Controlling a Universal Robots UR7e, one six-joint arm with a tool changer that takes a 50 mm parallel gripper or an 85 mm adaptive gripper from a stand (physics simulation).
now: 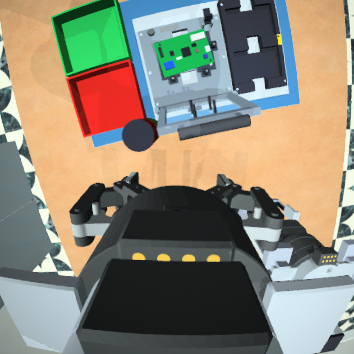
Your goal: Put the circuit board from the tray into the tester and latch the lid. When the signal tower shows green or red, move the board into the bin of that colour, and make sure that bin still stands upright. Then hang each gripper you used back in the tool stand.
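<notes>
The green circuit board lies on the grey plate of the tester. The tester's lid stands open at the plate's near side, its black handle bar towards me. The black tray, right of the tester, shows no board. The green bin and red bin stand upright at the left. The signal tower shows its dark cap from above; a lit colour cannot be made out. My adaptive gripper is open and empty, its fingers wide apart, on the near side of the lid and tower.
The blue base extends beyond the tester and tray. Parts of what looks like the tool stand and a dark gripper with gold contacts show at the lower right, partly hidden. A grey panel is at the left edge.
</notes>
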